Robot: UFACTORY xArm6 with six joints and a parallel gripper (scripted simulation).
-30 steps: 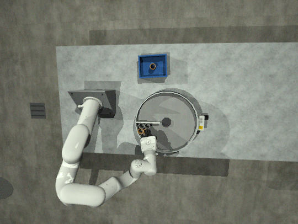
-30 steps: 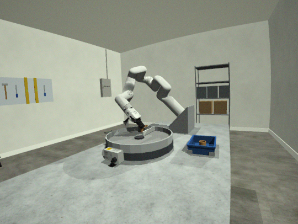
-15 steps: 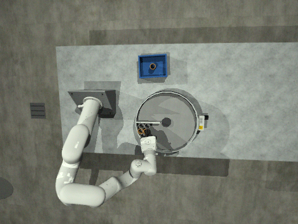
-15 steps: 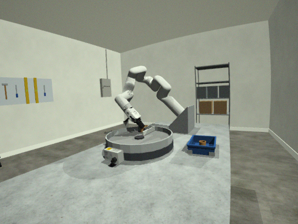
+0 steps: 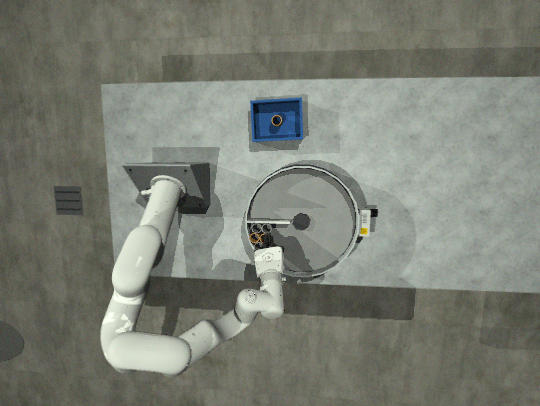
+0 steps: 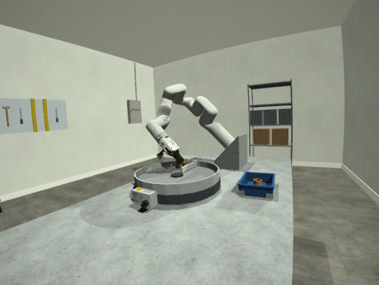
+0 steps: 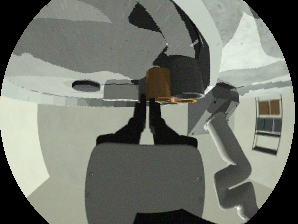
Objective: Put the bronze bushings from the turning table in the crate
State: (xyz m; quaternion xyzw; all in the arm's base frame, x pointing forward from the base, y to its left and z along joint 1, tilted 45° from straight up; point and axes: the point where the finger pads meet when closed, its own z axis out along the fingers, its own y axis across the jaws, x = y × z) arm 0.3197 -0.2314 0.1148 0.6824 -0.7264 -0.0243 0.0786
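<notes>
Now: the blue crate 80 mm ahead of my hand, 430 mm to the left of it and 80 mm below it. The rest, counted from my hand: round turning table: 130 mm ahead, 40 mm to the left, 60 mm below.
</notes>
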